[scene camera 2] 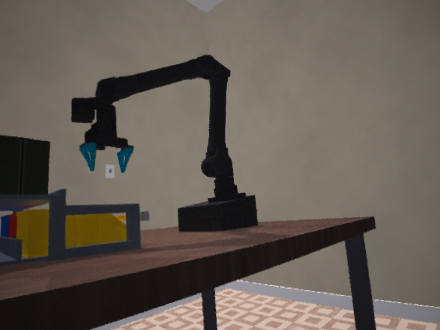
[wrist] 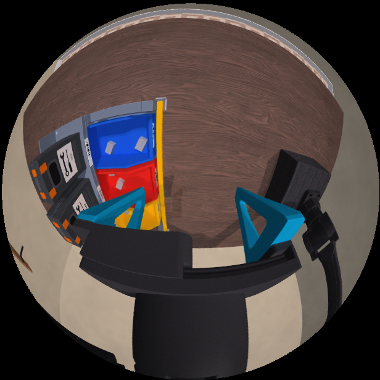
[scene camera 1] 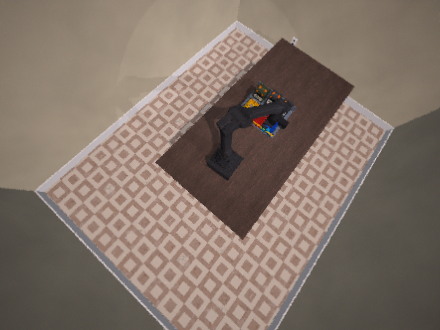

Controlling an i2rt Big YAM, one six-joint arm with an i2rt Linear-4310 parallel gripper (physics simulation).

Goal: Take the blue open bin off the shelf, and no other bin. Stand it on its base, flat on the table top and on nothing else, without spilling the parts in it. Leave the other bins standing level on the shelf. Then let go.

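Seen in the pictures: gripper, fingertip midpoint: (scene camera 2: 108,171) (scene camera 1: 265,126); arm's base at its link origin: (scene camera 2: 227,199) (scene camera 1: 220,160).
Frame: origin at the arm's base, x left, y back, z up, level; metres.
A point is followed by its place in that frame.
The blue open bin (wrist: 125,134) (scene camera 1: 273,130) @(x -0.222, y -0.480, z -0.040 m) stands on the lower front level of the grey shelf (wrist: 61,134) (scene camera 2: 58,225) @(x 0.116, y -0.625, z -0.049 m), at the end of the row. Two light grey parts show inside it. The red bin (wrist: 145,182) (scene camera 1: 259,121) @(x -0.080, y -0.520, z -0.093 m) is right beside it, and the yellow bin (wrist: 150,220) (scene camera 2: 95,230) @(x 0.095, y -0.553, z -0.062 m) (scene camera 1: 251,103) @(x 0.071, y -0.639, z -0.094 m) is beyond the red one. A yellow bar (wrist: 160,150) runs along the shelf's front. My gripper (wrist: 190,191) (scene camera 2: 107,171) @(x -0.148, y -0.385, z 0.096 m) is open and empty, fingers pointing down, above the level of the shelf and apart from the blue bin. In scene camera 1 the arm hides the fingers.
Dark cases with orange latches (wrist: 65,165) (scene camera 2: 35,167) @(x 0.084, y -0.652, z 0.047 m) (scene camera 1: 261,91) @(x 0.032, y -0.638, z 0.095 m) stand on the raised back level of the shelf. The arm's black base block (wrist: 297,175) (scene camera 2: 215,215) @(x 0.042, y -0.129, z -0.053 m) (scene camera 1: 225,165) @(x -0.052, y 0.018, z 0.016 m) stands on the brown table (wrist: 225,75) (scene camera 1: 310,85) @(x -0.303, y -1.163, z -0.102 m), in front of the shelf.
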